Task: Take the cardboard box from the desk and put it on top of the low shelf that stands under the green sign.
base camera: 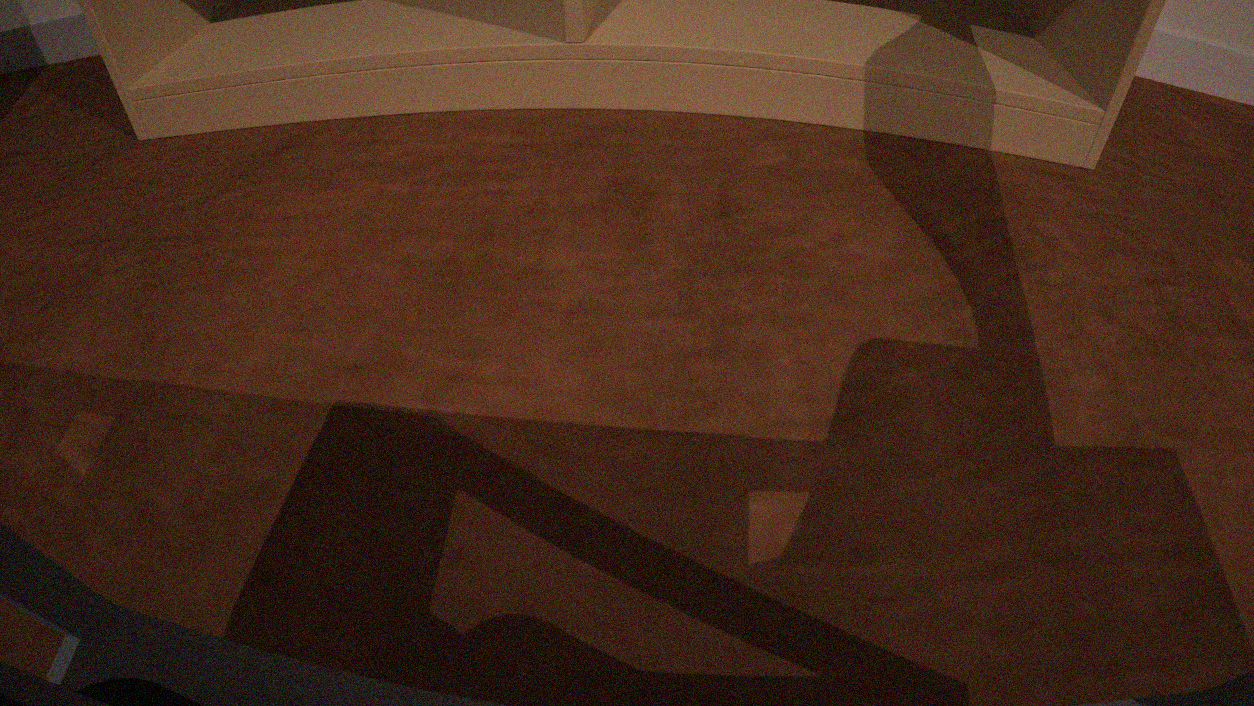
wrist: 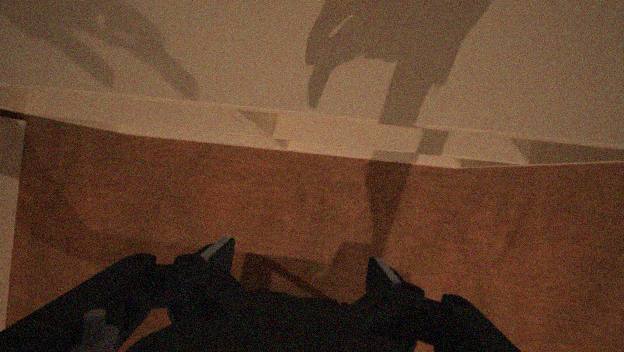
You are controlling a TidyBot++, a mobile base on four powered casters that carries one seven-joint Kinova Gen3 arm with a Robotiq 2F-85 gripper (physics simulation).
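Places are measured from the arm's base along level axes (x right, y ahead, z up), in centimetres.
Pixels of known places: gripper, between the fingertips: (wrist: 300,262).
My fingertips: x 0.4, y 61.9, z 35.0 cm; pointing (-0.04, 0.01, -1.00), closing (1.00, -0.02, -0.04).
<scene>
Behind a point stands the place of what it marks.
The low shelf (base camera: 526,83) {x -16.9, y 74.3, z -36.4 cm} (wrist: 240,60) {x -10.1, y 79.9, z 21.3 cm} is pale wood. In the base camera view its lower front and open compartments show at the top. In the wrist view its flat top fills the upper part, with shadows of the arm and gripper on it. My gripper (wrist: 300,262) {x 0.4, y 61.9, z 35.0 cm} is open, with nothing between its fingers. In the wrist view it appears over the floor in front of the shelf. The cardboard box, the desk and the green sign do not show in either view.
Brown wooden floor (base camera: 570,263) {x -8.4, y 49.7, z -39.6 cm} (wrist: 200,200) {x -42.1, y 52.2, z -39.7 cm} lies between the robot and the shelf, with the robot's shadow across it. A white baseboard (base camera: 1206,70) {x 93.6, y 114.1, z -35.4 cm} runs beside the shelf's right end. A pale upright surface (wrist: 9,225) {x -114.3, y 33.6, z -37.8 cm} stands at the wrist view's left edge.
</scene>
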